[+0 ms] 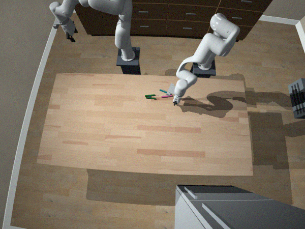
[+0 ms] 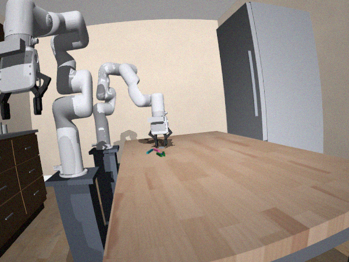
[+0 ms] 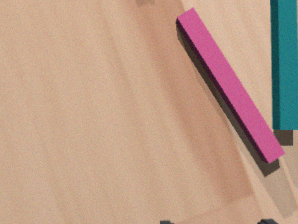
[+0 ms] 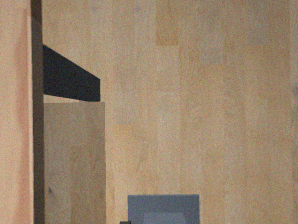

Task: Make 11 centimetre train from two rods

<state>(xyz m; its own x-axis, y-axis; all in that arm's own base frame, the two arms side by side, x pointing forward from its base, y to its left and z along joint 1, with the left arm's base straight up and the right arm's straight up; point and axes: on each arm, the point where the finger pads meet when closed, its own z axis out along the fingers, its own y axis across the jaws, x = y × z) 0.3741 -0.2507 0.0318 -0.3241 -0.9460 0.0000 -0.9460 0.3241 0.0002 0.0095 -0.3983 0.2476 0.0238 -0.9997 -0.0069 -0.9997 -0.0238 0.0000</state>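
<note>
Right now my left hand is 30 mm above the short grey rod. Also, from my left hand: small blue rod 220 mm to the right, 30 mm below, 10 mm behind; then pink rod 80 mm to the right, 30 mm below, 30 mm behind; then turquoise rod 100 mm to the right, 70 mm behind, 30 mm below.
</note>
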